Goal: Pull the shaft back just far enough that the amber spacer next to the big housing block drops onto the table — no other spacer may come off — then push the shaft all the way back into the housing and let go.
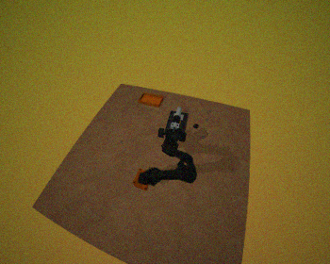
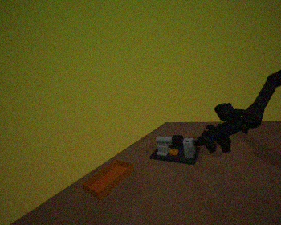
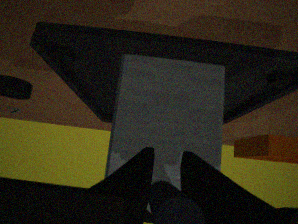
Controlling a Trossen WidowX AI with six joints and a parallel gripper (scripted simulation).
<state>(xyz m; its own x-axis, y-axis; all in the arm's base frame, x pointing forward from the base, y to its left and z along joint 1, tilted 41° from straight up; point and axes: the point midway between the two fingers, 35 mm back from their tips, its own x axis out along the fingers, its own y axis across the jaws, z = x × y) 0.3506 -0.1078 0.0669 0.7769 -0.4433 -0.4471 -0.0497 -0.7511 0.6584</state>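
Right now my gripper tip is 12 cm short of the amber spacer, 5 cm above it and 1 cm to the left of it. The rest, counted from my gripper tip: orange tray: 33 cm ahead, 26 cm to the left, 5 cm below; then dark disc: 16 cm to the right, 10 cm ahead, 5 cm below.
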